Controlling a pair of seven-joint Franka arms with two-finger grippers.
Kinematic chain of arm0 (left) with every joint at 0, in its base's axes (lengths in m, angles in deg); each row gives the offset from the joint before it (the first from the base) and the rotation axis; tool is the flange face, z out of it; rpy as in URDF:
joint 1: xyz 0 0 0.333 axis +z
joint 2: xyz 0 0 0 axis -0.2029 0.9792 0
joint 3: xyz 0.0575 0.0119 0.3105 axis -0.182 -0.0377 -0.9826
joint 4: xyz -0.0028 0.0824 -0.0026 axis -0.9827 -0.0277 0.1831
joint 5: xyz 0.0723 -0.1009 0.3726 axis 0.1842 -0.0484 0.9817
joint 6: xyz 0 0 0 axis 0.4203 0.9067 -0.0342
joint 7: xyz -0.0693 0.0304 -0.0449 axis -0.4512 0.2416 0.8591
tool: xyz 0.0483 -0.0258 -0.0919 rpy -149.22 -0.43 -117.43
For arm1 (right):
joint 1: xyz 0 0 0.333 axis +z
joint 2: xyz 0 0 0 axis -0.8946 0.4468 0
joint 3: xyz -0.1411 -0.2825 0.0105 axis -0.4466 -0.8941 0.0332
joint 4: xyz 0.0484 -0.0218 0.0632 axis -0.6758 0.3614 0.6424
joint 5: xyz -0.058 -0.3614 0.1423 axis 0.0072 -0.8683 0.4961
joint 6: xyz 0 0 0 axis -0.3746 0.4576 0.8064
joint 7: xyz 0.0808 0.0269 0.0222 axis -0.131 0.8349 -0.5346
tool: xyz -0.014 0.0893 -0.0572 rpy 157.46 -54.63 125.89
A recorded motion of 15 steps. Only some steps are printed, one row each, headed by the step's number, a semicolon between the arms.
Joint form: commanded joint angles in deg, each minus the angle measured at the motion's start. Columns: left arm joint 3, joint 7, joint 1, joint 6, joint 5, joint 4, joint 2; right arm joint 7, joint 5, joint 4, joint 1, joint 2, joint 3, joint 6.
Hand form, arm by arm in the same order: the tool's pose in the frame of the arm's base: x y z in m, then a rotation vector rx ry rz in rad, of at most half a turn. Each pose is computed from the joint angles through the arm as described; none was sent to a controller.
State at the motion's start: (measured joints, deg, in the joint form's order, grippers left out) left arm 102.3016 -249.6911 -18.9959 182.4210 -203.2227 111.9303 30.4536; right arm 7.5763 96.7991 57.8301 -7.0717 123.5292 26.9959 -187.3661
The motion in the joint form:
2: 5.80 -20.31 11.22 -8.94 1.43 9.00 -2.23; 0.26 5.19 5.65 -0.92 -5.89 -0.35 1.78
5: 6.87 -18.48 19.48 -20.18 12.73 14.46 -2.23; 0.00 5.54 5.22 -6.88 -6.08 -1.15 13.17
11: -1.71 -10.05 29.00 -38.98 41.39 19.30 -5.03; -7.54 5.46 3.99 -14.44 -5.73 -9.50 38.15
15: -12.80 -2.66 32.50 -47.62 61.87 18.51 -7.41; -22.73 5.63 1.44 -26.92 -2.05 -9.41 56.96
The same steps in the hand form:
2: 0.5317 -0.2553 0.1444 1.7801 -1.0623 1.6207; 0.5367 0.3988 0.3328 -2.4289 -1.0380 -1.1600
5: 0.5244 -0.2083 0.1371 1.6046 -1.0538 1.6635; 0.5745 0.3577 0.3249 -2.3828 -0.9828 -1.0308
11: 0.5081 -0.0859 0.1367 1.3102 -1.1635 1.5709; 0.6364 0.2544 0.3225 -2.2276 -1.0613 -0.8878
15: 0.4853 0.0283 0.1373 1.2761 -1.2741 1.3663; 0.6687 0.1580 0.2907 -2.0158 -1.2249 -0.8644

